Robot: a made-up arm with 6 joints.
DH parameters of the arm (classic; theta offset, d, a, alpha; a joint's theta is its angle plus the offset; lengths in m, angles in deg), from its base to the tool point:
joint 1: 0 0.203 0 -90
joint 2: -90 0 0.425 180
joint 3: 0 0 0 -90
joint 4: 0 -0.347 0 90
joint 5: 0 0.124 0 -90
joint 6: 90 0 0 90
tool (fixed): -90 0 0 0
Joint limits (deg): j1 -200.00..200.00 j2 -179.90..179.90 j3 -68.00..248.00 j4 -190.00..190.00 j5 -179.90..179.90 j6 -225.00..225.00
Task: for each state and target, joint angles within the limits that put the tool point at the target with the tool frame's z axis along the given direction. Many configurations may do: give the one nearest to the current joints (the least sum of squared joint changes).
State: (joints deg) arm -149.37 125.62 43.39 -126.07 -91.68 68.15
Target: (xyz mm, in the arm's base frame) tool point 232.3 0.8 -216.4 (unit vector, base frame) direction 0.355 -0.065 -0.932
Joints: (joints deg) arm -172.92 161.28 3.11 -102.98 -112.14 43.98
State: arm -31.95 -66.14 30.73 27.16 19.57 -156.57
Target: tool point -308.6 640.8 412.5 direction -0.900 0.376 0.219
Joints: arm -68.90 -92.41 31.36 62.53 52.84 -134.37
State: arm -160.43 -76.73 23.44 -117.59 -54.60 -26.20
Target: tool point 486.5 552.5 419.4 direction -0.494 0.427 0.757
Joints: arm -127.21 -86.72 79.38 -115.50 -13.86 -21.95
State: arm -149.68 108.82 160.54 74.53 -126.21 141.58
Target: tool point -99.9 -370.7 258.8 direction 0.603 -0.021 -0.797
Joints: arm -102.36 135.35 192.56 81.54 -126.38 154.90
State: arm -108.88 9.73 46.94 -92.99 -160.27 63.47
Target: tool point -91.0 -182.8 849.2 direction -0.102 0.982 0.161
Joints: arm -126.66 -11.52 46.15 -106.94 -149.85 120.20
